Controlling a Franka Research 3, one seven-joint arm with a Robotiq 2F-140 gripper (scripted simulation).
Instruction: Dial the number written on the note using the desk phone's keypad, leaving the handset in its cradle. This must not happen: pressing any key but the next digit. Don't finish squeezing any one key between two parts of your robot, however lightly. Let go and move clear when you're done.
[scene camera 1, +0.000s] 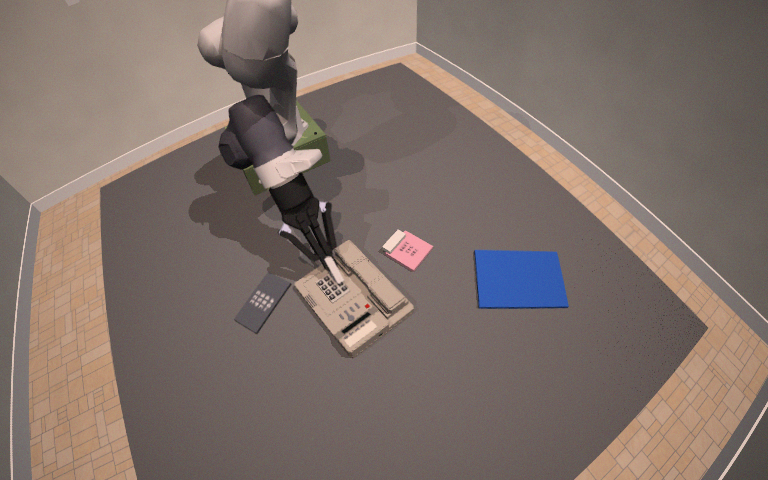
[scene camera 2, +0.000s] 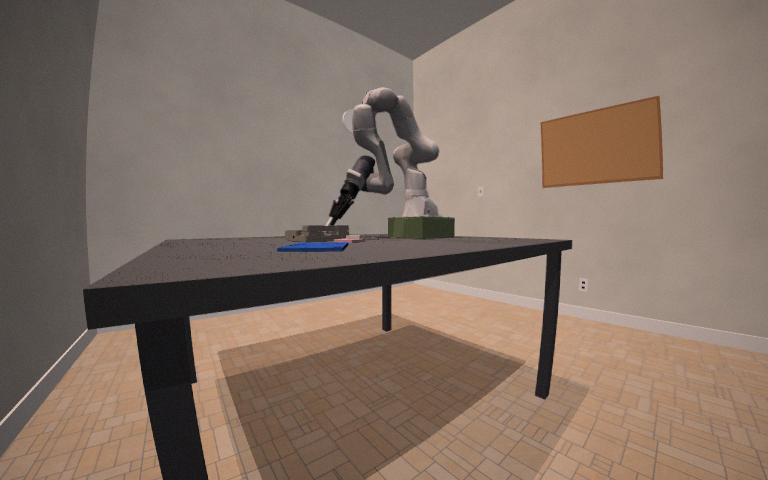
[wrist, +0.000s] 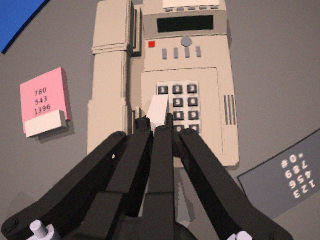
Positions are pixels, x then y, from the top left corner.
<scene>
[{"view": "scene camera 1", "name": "my gripper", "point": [338, 280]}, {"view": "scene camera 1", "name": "handset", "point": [381, 289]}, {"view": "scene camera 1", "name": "blue mat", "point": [505, 279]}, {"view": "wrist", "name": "my gripper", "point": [162, 106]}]
</scene>
